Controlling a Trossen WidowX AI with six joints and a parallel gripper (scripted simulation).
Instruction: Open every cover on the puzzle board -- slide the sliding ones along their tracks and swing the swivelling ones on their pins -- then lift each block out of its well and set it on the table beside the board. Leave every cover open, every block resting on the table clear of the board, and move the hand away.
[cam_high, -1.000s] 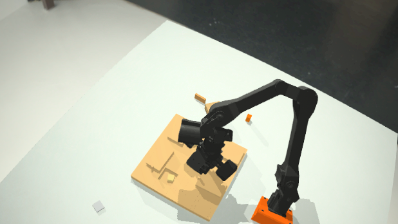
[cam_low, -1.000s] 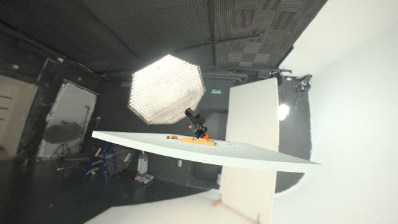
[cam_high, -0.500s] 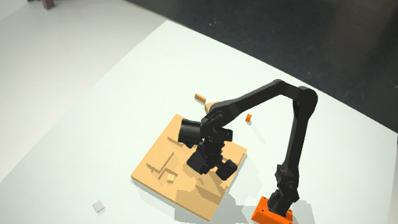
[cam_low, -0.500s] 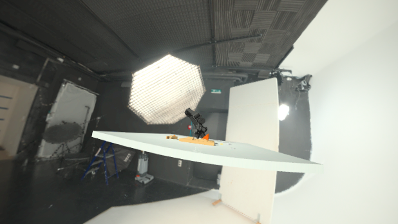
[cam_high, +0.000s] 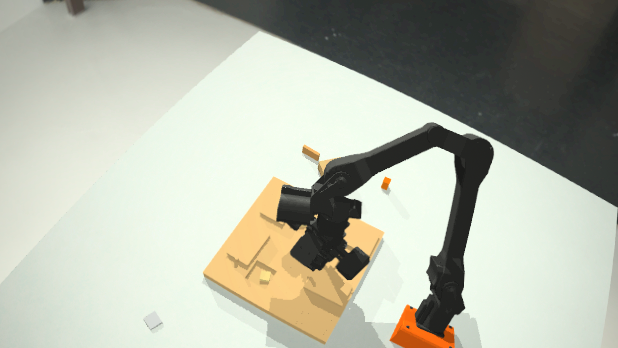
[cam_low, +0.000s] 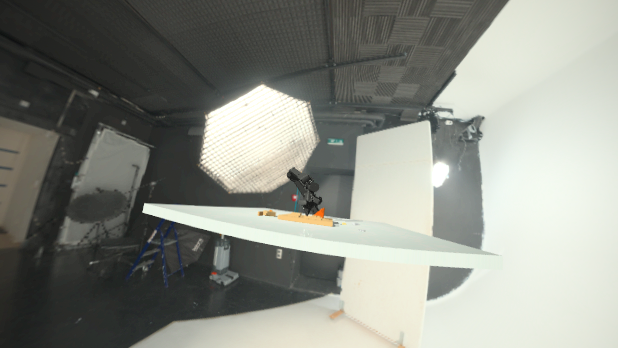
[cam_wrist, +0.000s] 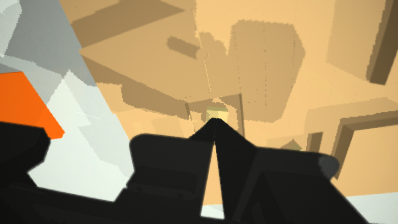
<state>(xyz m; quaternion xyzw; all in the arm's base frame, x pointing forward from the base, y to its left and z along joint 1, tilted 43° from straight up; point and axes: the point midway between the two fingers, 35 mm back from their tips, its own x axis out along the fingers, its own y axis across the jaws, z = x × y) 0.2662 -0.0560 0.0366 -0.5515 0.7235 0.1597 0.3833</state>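
The tan puzzle board is 4 cm ahead of my gripper tip. Also, from my gripper tip: orange block: 26 cm to the right, 7 cm behind, 1 cm below; tan bar: 26 cm to the right, 13 cm ahead, 1 cm below; tan box: 23 cm to the right, 6 cm ahead, 1 cm below.
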